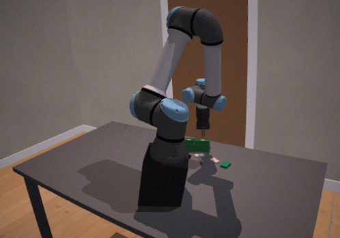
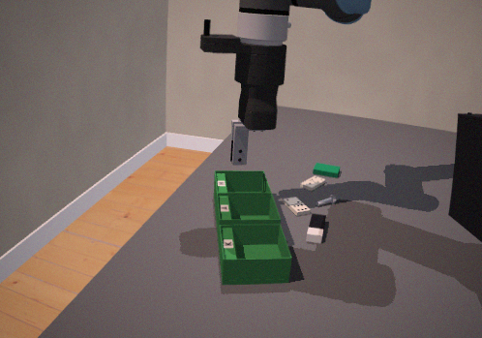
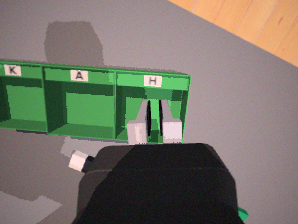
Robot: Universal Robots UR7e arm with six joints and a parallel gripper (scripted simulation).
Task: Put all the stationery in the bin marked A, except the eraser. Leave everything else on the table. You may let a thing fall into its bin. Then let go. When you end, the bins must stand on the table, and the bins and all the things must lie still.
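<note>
Right now the joined green bins is 30 mm behind my hand, 80 mm to the left of it and 70 mm below it. From my hand the other things lie so: bolt 160 mm behind, 40 mm to the right, 90 mm below; then black-and-white block 130 mm behind, 60 mm to the left, 90 mm below; then domino 130 mm behind, 120 mm to the right, 90 mm below.
</note>
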